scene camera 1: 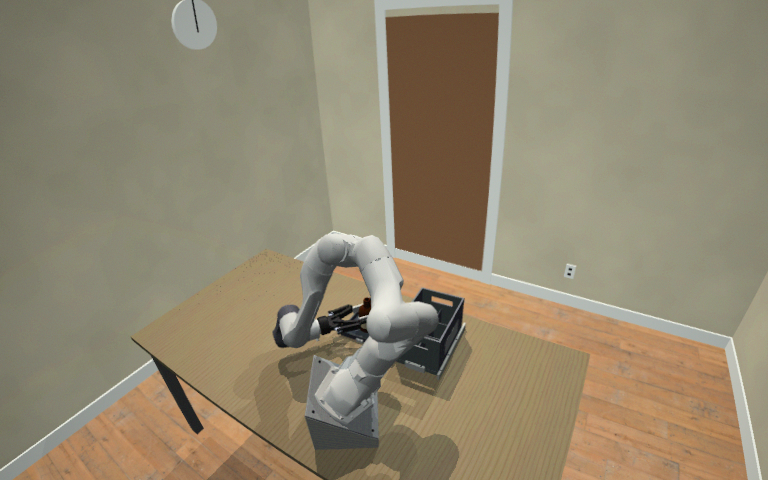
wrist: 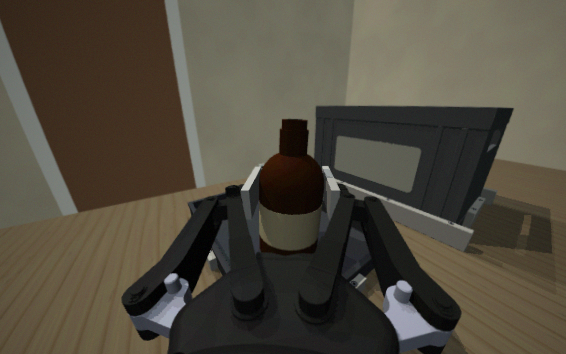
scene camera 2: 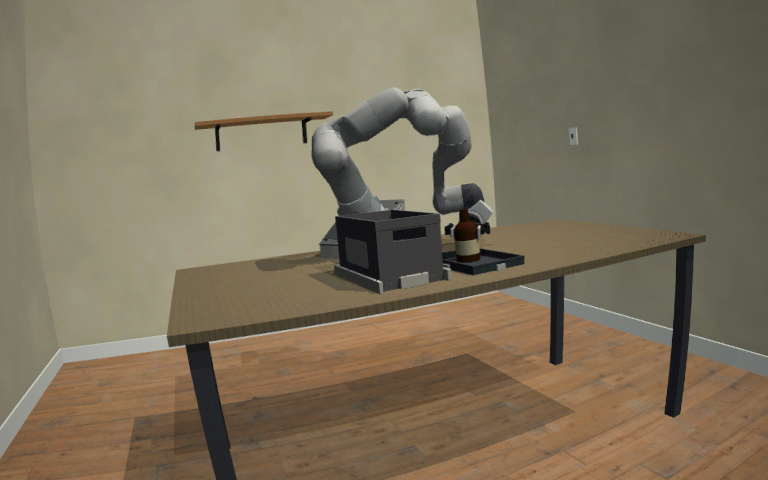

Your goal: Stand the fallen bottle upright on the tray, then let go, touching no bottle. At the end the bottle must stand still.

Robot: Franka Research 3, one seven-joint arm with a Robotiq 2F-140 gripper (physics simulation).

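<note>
The brown bottle (scene camera 1: 365, 309) (scene camera 2: 467, 250) (wrist: 291, 227) with a cream label stands upright, neck up, within the outline of the dark tray (scene camera 2: 514, 262) (wrist: 358, 252). Its base appears to be at the tray's floor; whether it bears fully on it cannot be told. My gripper (scene camera 2: 467, 230) (wrist: 291, 177) is shut on the bottle, with one light pad on each side of its upper body, just above the label. The gripper reaches in from the side, nearly level. In the wrist view the bottle's lowest part is hidden behind the gripper body. The arm hides part of the tray in scene camera 1.
A tall dark crate (scene camera 1: 421, 352) (scene camera 2: 408, 257) (wrist: 450, 167) stands close beside the tray, with light rails (scene camera 2: 357, 278) (wrist: 425, 217) around its foot. Small light clips (scene camera 2: 501, 266) sit at the tray's edge. Both stand on the wooden table (scene camera 1: 521, 384) (scene camera 2: 566, 243).
</note>
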